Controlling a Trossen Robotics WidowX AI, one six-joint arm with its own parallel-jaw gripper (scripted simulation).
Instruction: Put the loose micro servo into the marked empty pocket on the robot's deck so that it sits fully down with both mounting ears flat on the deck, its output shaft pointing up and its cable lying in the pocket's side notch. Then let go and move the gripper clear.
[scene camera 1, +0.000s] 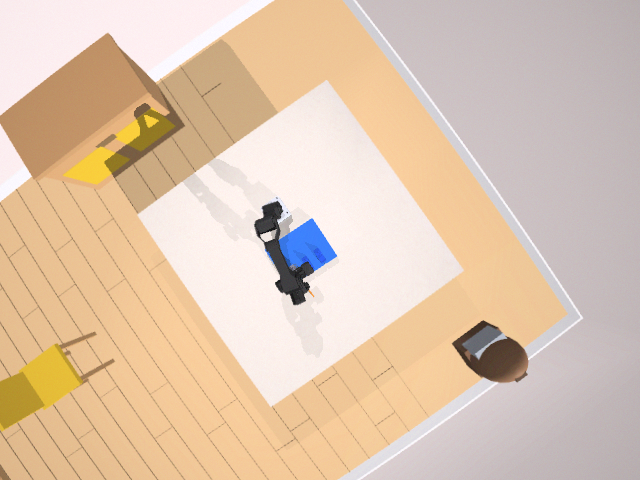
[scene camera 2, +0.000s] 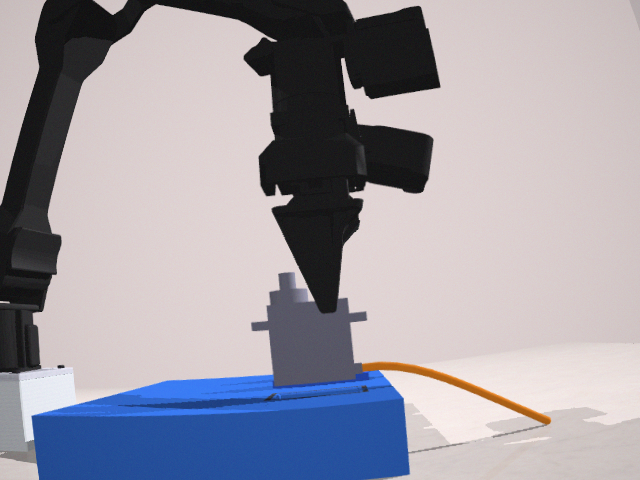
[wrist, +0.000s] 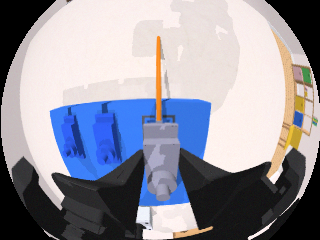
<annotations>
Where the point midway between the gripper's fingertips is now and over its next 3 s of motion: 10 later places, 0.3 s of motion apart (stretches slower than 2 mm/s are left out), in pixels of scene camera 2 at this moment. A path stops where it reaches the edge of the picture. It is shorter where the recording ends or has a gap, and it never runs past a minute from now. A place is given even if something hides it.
My gripper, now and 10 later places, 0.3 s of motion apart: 328, 313; 330, 318; 331, 327; 331, 337; 332, 347; 334, 357; 335, 366; 335, 375; 336, 380; 329, 372; 314, 336
</annotations>
